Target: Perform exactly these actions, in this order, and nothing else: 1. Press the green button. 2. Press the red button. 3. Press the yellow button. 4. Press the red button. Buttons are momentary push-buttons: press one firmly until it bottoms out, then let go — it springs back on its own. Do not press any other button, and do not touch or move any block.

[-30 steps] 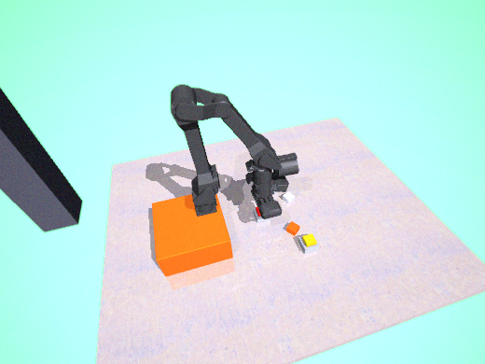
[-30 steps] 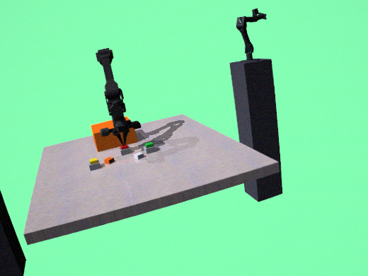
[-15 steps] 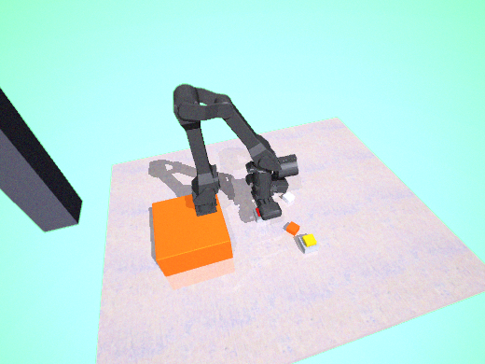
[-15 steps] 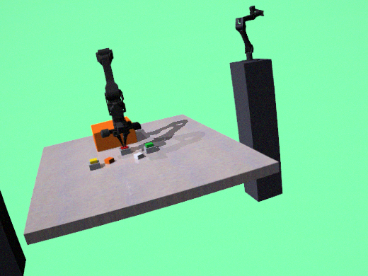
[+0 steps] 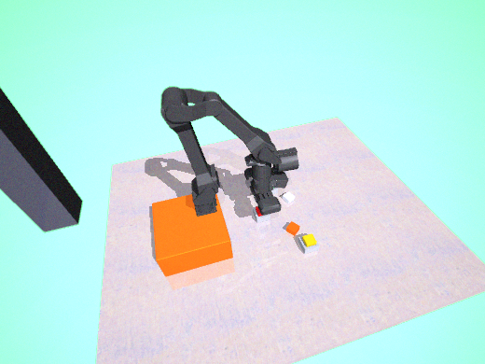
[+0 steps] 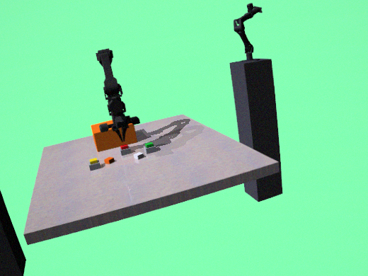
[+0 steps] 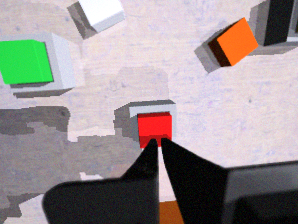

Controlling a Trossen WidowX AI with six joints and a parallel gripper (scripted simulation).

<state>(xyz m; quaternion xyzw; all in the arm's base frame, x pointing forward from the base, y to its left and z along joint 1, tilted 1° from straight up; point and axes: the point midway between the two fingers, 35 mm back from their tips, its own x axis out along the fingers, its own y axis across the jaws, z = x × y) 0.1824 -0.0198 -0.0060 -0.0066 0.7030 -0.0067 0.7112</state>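
Now: the red button 3 cm below my gripper tip. Round my gripper tip: orange block (9 cm to the right, 8 cm ahead, 5 cm below); then white block (12 cm ahead, 5 cm below, 4 cm to the left); then green button (11 cm to the left, 7 cm ahead, 3 cm below).
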